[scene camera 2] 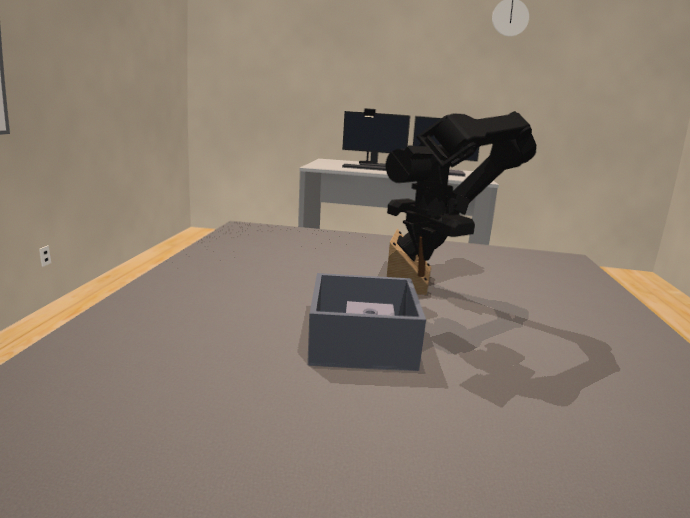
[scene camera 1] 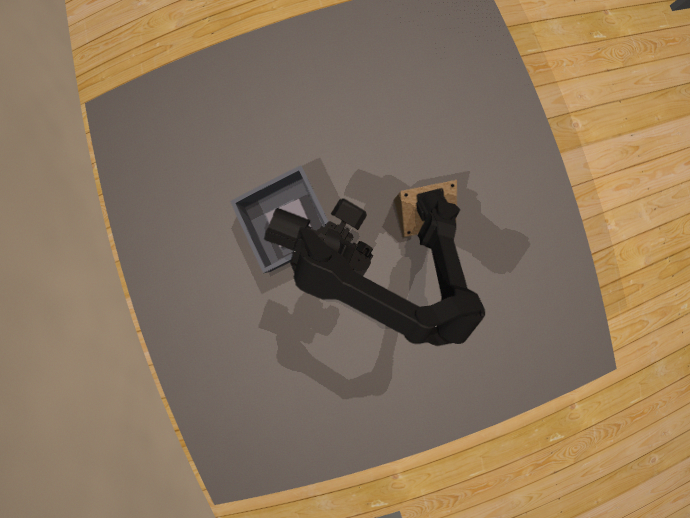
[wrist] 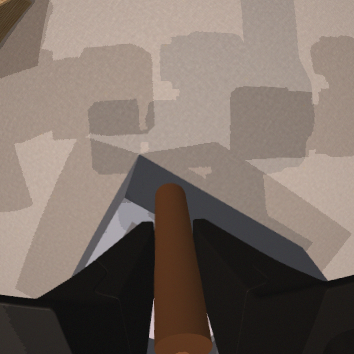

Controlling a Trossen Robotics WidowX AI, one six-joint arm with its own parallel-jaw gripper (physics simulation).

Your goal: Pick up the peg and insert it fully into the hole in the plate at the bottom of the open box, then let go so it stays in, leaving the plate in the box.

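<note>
My gripper is shut on the brown peg, which is nearly upright in scene camera 2. In scene camera 1 the arm hides the fingertips and peg. The open grey-blue box stands on the table. In scene camera 2 the peg shows by the box's back right corner; its exact height over the rim is hard to tell. The pale plate lies in the box, partly hidden by the arm and front wall. Its round hole shows in scene camera 2.
The arm's wooden base block stands beyond the box in scene camera 2. The arm bends out from it and reaches over the box's edge in scene camera 1. A desk with monitors stands behind the table.
</note>
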